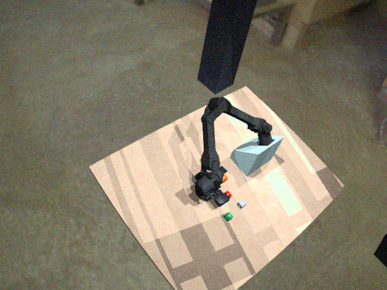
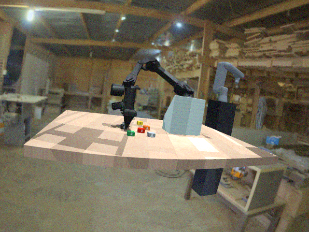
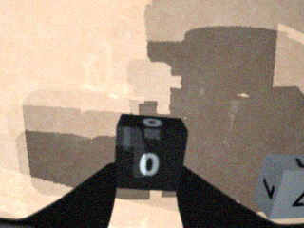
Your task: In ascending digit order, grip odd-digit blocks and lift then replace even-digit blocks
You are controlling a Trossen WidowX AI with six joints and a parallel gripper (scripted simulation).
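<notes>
Right now the black block is 1 cm ahead of my gripper tip. Also, from my gripper tip: red block (7 cm behind, 5 cm to the left); orange block (12 cm behind, 3 cm to the right); whitish block (1 cm behind, 9 cm to the right).
</notes>
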